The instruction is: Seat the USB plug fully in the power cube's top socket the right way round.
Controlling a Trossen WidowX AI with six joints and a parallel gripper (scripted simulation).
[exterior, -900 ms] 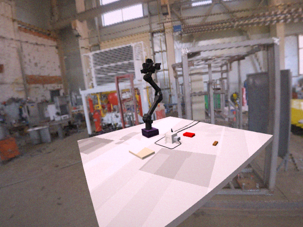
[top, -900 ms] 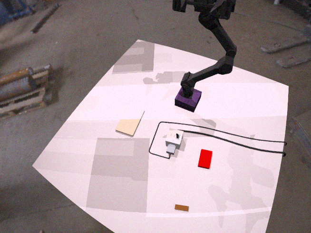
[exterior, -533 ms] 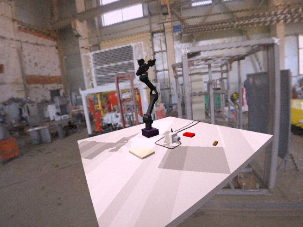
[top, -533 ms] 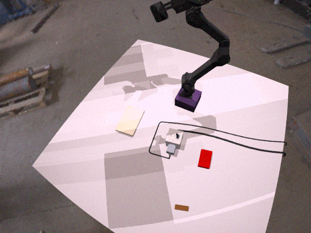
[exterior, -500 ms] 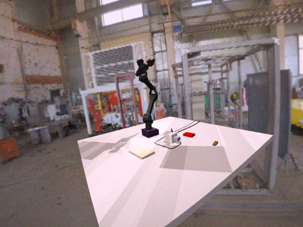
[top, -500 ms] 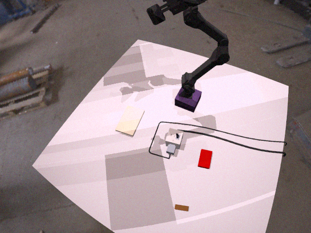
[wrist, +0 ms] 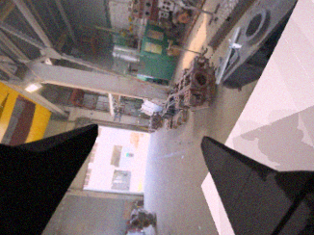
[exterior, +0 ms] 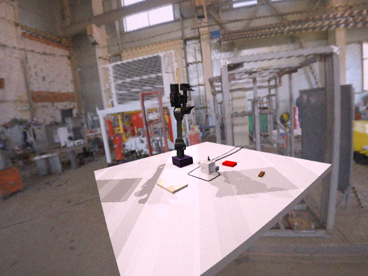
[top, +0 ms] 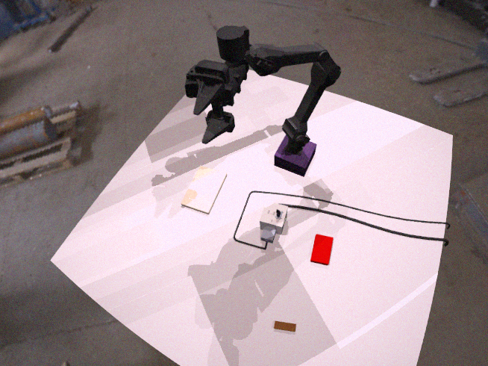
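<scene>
Now: gripper tip 420 mm above the USB plug, 140 mm to the right of it and 70 mm past it. Round my gripper tip: beige plate 510 mm below, 160 mm to the right, 110 mm behind; small brown block 510 mm below, 280 mm to the left, 250 mm ahead; red block 500 mm below, 320 mm to the left, 30 mm behind.
</scene>
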